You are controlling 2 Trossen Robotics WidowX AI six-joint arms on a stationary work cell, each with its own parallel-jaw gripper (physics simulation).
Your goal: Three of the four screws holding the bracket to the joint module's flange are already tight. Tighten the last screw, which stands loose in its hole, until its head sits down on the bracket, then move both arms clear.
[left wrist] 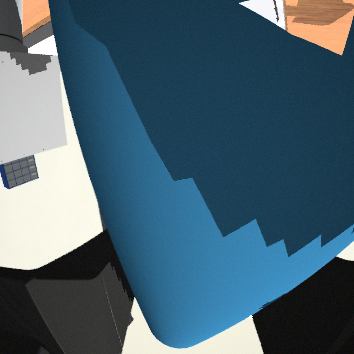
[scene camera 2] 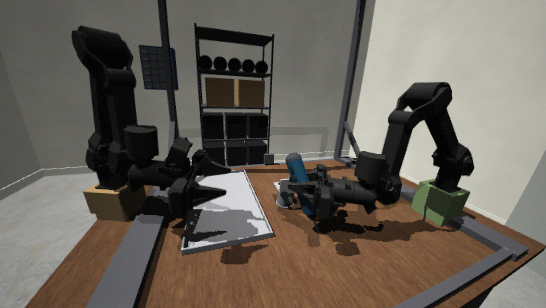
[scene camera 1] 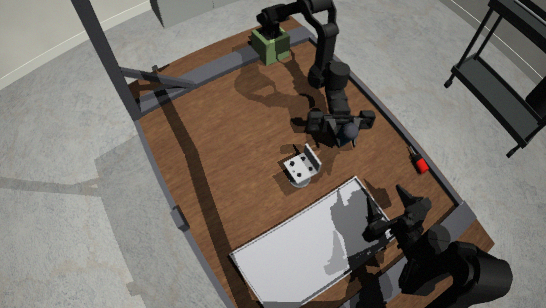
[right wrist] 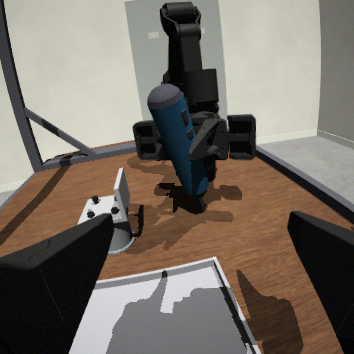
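Where they show: left gripper, between the fingertips: (scene camera 2: 288, 182) (scene camera 1: 347, 147) (right wrist: 172, 156); right gripper, between the fingertips: (left wrist: 237, 166) (scene camera 2: 228, 180) (scene camera 1: 382, 190) (right wrist: 201, 221); left arm's base, origin of its link: (scene camera 2: 444, 186) (scene camera 1: 270, 33); right arm's base, origin of its link: (scene camera 2: 114, 184).
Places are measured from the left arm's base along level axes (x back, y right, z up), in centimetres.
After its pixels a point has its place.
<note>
The white bracket (scene camera 1: 297, 169) {z -4.1, x -47.2, y 22.0 cm} (right wrist: 103, 205) {z -4.2, x -46.5, y 21.0 cm} with one upright wall sits on the grey round joint module (scene camera 1: 300, 184) {z -9.0, x -49.6, y 22.2 cm} (right wrist: 121, 243) {z -9.4, x -49.7, y 19.4 cm}. Dark screw heads show on it; in the right wrist view the far-left screw (right wrist: 95, 199) {z -3.3, x -45.7, y 22.1 cm} seems to stand higher. My left gripper (scene camera 1: 344, 141) {z 3.3, x -51.7, y 10.2 cm} (right wrist: 172, 156) {z 3.3, x -51.7, y 10.2 cm} is shut on a blue electric screwdriver (scene camera 2: 297, 170) {z 7.8, x -50.8, y 7.6 cm} (left wrist: 145, 235) (right wrist: 172, 135) {z 5.8, x -51.6, y 9.9 cm}. The tool is tilted, its dark nose down over the table, apart from the bracket. My right gripper (scene camera 1: 384, 192) {z 5.2, x -66.8, y 11.2 cm} (scene camera 2: 227, 181) {z 5.2, x -66.8, y 11.2 cm} (right wrist: 201, 221) {z 5.2, x -66.8, y 11.2 cm} is open and empty, above the tray's corner.
A white shallow tray (scene camera 1: 285, 250) {z -10.3, x -62.9, y 36.0 cm} (scene camera 2: 230, 245) {z -10.6, x -67.4, y 7.2 cm} lies beside the joint module, partly under the right gripper. A small red-handled tool (scene camera 1: 421, 165) {z -7.6, x -66.7, y -13.0 cm} lies near the table's right edge in scene camera 1. Grey frame beams border the table. A dark cart (scene camera 1: 500, 95) stands on the floor.
</note>
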